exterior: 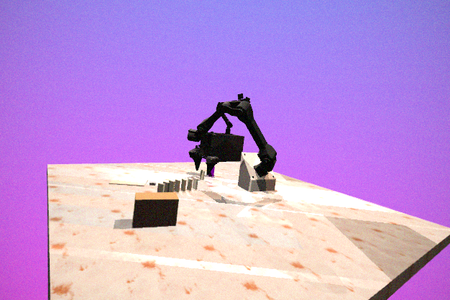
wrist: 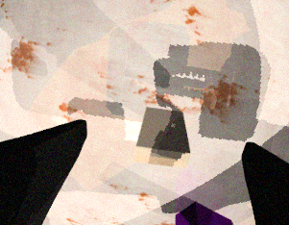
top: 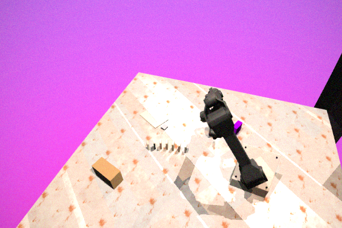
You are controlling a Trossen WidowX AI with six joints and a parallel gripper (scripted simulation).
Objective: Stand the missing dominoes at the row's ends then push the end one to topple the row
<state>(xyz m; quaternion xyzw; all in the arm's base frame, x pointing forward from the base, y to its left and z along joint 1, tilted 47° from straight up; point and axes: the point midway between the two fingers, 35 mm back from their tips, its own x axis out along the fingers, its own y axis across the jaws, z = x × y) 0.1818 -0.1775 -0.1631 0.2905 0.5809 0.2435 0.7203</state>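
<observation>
The purple block lies 11 cm behind my gripper tip, 6 cm to the right of it and 1 cm below it. The rest, counted from my gripper tip: flat pale sheet 35 cm ahead, 6 cm to the right, 3 cm below; brown cardboard box 43 cm ahead, 35 cm to the left; small flat piece 27 cm ahead, 3 cm below.
</observation>
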